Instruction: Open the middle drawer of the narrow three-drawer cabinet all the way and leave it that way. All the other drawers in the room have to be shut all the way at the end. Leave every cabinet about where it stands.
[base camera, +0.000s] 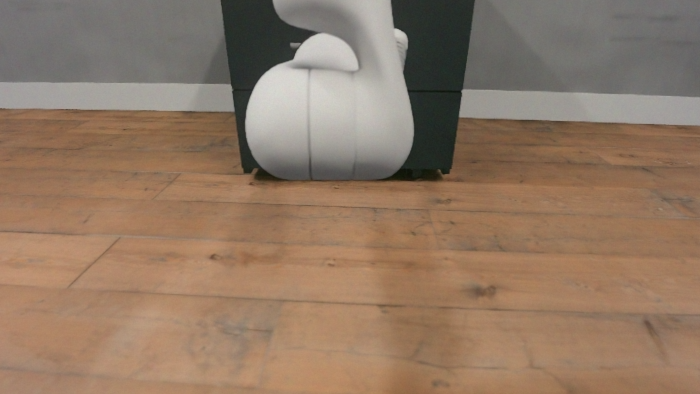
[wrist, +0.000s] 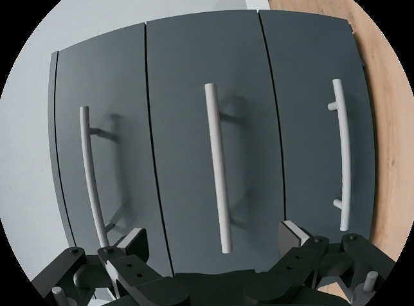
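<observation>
The dark three-drawer cabinet (base camera: 435, 132) (wrist: 52, 125) stands against the wall. In the wrist view it appears turned on its side: the top drawer (wrist: 112, 75) is left, the middle drawer (wrist: 180, 100) centre, the bottom drawer (wrist: 315, 65) right. All three fronts look flush. The middle drawer's light bar handle (wrist: 218, 170) runs up the view's centre. My gripper (wrist: 212, 240) is open and empty, its fingers on either side of the line of this handle, in front of the drawer fronts. In the base view my arm hides the gripper and most of the middle and bottom drawers.
My pale arm (base camera: 325, 125) covers the cabinet's centre in the base view. The top drawer's handle (wrist: 89, 170) is near the left finger, and the bottom drawer's handle (wrist: 345, 155) is at the right. A grey wall (base camera: 110, 40) with a white baseboard (base camera: 115, 96) is behind; the floor is wooden.
</observation>
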